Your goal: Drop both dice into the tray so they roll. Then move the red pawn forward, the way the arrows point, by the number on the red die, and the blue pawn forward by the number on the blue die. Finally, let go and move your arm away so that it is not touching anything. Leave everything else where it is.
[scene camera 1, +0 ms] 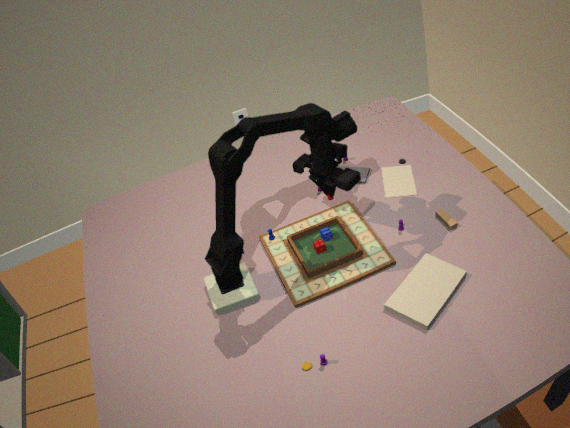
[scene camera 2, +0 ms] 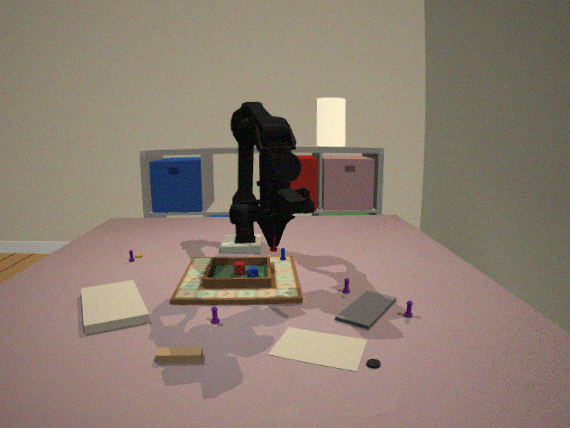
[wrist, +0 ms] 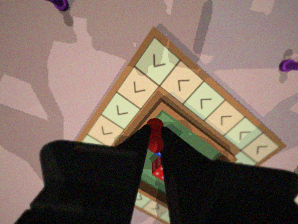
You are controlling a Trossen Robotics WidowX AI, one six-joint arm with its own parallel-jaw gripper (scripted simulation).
Note:
My gripper [scene camera 2: 273,246] carries a red pawn. I also see a white slab [scene camera 1: 423,294], a grey plate [scene camera 2: 364,312] and a wooden block [scene camera 2: 164,355].
The white slab is seen too in scene camera 2 [scene camera 2: 115,305]. My gripper is seen too in scene camera 1 [scene camera 1: 330,195] and in the wrist view [wrist: 155,130]. The wrist view misses the grey plate: it is out of frame. The wrist view does not show the wooden block: it is out of frame.

